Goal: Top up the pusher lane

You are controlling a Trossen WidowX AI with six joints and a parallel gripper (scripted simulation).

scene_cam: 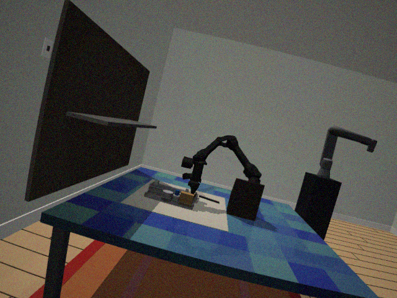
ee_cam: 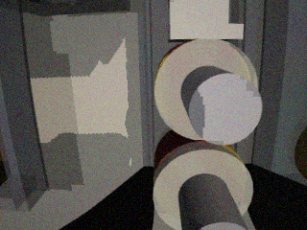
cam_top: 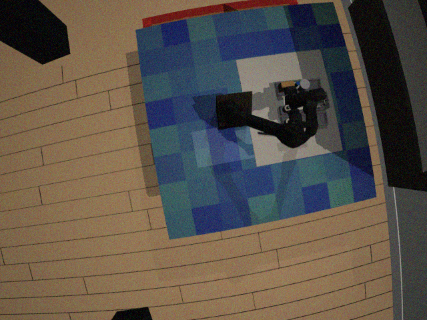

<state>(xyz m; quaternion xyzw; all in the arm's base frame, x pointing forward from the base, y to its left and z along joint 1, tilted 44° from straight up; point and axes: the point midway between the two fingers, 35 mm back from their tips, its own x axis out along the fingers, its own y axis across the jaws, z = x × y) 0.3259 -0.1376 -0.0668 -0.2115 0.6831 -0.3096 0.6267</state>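
The tan block lies 30 mm ahead of my gripper tip and 120 mm to the left of it. Round my gripper tip: shelf: 510 mm ahead, 10 mm to the right, 330 mm above.
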